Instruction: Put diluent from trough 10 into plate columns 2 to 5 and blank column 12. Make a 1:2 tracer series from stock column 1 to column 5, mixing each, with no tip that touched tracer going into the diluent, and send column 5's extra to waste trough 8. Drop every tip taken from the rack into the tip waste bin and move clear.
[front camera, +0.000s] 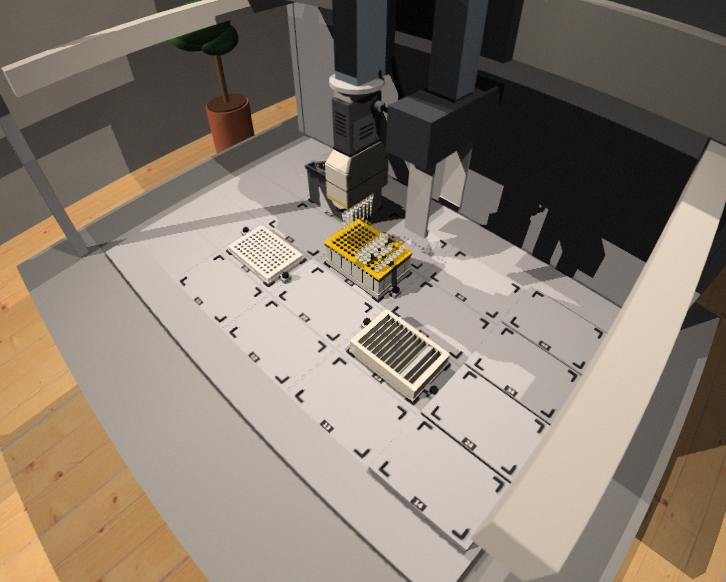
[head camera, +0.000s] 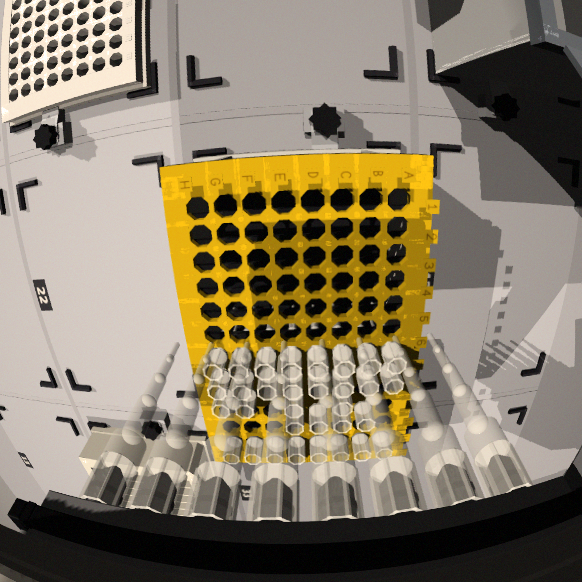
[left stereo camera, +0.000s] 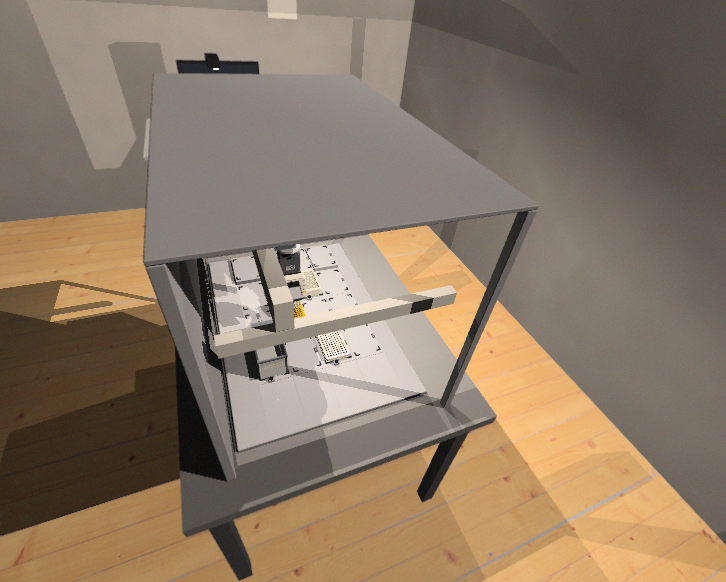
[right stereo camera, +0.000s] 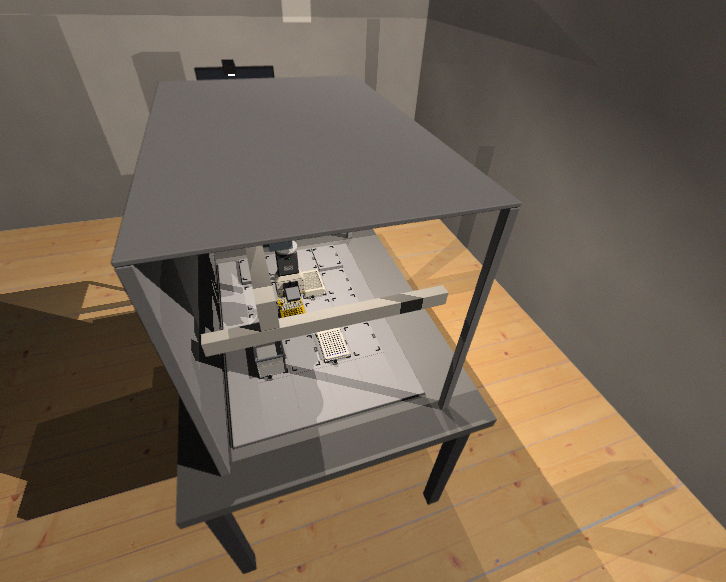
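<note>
The pipetting head (front camera: 354, 175) (left stereo camera: 289, 263) (right stereo camera: 286, 262) carries a row of clear tips (front camera: 358, 209) (head camera: 335, 488) near the far edge of the yellow tip rack (front camera: 378, 274) (head camera: 176, 217) (right stereo camera: 292, 311). Liquid in the tips cannot be made out. Rack columns 1 to 6 are empty; clear tips stand in later columns. The well plate (front camera: 295, 257) (head camera: 130, 70) (left stereo camera: 333, 345) (right stereo camera: 332, 344) lies left of the rack. The trough block (front camera: 387, 375) (right stereo camera: 312, 282) lies front right of it; one trough looks lighter. The waste bin (front camera: 316, 181) (left stereo camera: 272, 367) (right stereo camera: 270, 367) is partly hidden behind the head. My parked gripper (front camera: 434, 218) is open and empty.
A pale rail (front camera: 612, 388) crosses the front view's right side. Dark clamp knobs (front camera: 284, 277) (head camera: 324, 119) stand beside the labware. A pale beam (left stereo camera: 363, 315) (right stereo camera: 363, 312) crosses above the deck. A potted plant (front camera: 229, 121) stands outside the frame.
</note>
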